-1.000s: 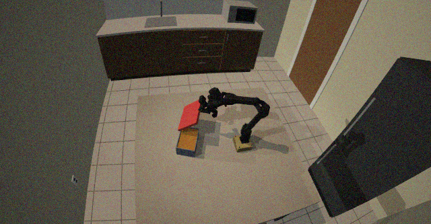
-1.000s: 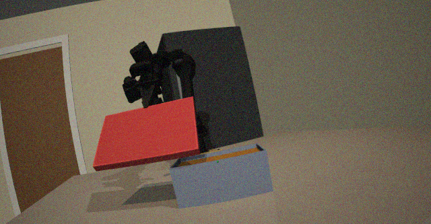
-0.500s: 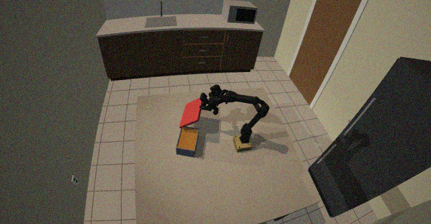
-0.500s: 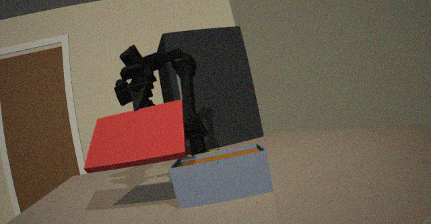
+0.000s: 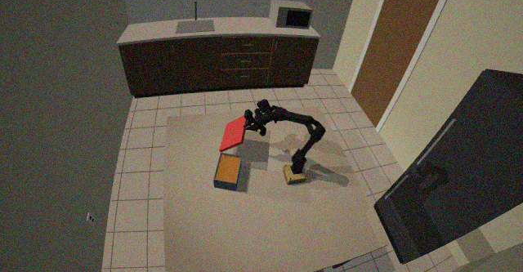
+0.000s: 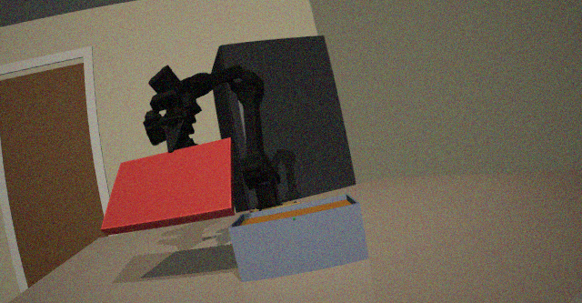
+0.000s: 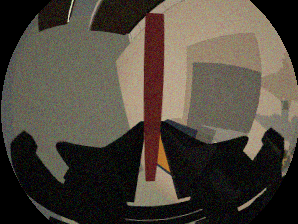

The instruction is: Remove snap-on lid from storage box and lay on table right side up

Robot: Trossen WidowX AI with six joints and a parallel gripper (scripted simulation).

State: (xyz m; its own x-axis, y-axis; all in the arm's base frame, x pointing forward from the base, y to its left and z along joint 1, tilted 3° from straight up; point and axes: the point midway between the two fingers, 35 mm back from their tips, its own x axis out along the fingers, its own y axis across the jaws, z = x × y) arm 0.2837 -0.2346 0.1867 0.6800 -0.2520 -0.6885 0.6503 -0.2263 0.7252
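Right now my gripper tip is 60 mm short of the red lid, 50 mm above it and 20 mm to the left of it. Round my gripper tip: grey-blue storage box (180 mm to the left, 180 mm below, 130 mm ahead).
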